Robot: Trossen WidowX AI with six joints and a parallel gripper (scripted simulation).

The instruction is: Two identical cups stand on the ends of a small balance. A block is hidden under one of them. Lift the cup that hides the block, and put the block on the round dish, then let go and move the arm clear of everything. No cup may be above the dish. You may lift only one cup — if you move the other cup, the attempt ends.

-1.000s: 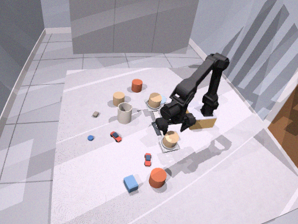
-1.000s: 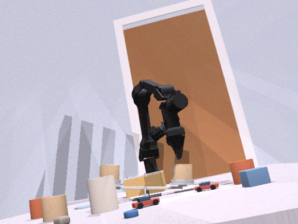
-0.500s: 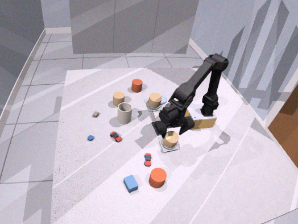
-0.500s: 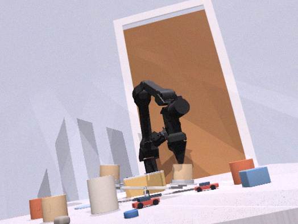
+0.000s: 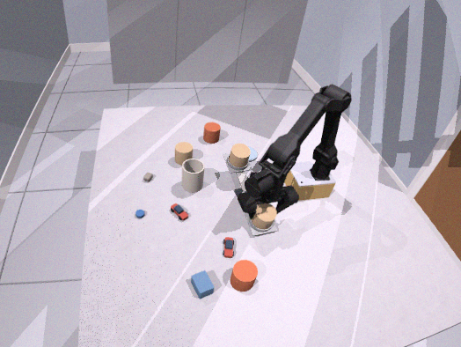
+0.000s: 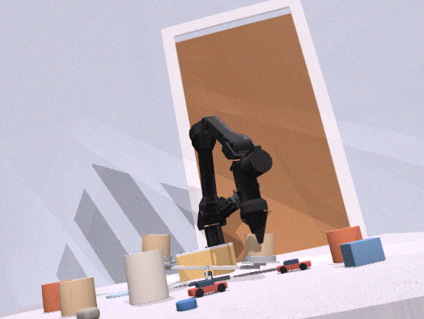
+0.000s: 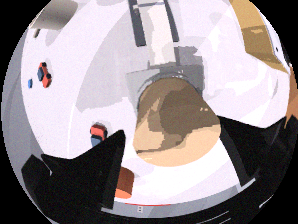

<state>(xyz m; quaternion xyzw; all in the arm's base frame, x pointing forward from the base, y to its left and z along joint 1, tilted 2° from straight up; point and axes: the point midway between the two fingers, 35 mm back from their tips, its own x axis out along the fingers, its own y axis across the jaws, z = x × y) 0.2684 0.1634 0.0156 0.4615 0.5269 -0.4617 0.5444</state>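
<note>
My gripper tip is 3 cm above the pale grey block. From my gripper tip the other things lie so: cream cup (22 cm to the right, 21 cm ahead, 3 cm below); pale blue round dish (39 cm to the right, 6 cm below, 4 cm behind); blue block (22 cm ahead, 20 cm to the left, 5 cm below).
</note>
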